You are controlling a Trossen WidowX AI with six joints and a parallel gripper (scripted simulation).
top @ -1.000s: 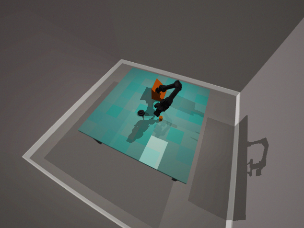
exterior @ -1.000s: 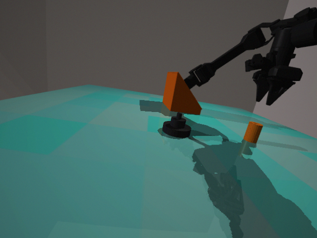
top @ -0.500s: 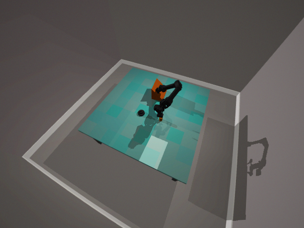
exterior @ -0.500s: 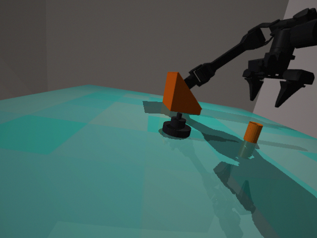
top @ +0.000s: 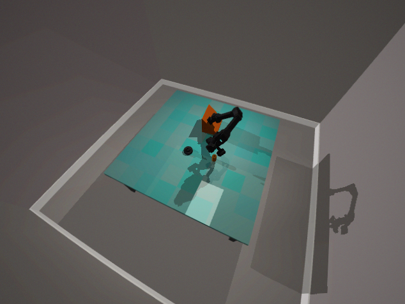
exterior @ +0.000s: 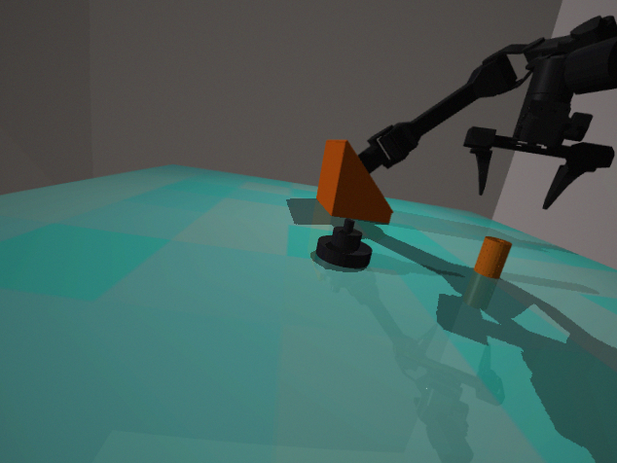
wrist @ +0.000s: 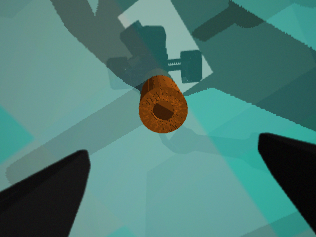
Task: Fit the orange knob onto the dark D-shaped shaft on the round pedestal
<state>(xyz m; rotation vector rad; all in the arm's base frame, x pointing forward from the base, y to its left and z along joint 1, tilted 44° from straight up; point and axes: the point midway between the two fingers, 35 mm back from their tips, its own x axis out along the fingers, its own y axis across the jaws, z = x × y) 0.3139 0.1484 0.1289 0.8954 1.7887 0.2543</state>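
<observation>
The orange knob lies 100 mm below my gripper tip. From my gripper tip the other things lie so: pedestal: 30 mm ahead, 250 mm to the right, 90 mm below.
</observation>
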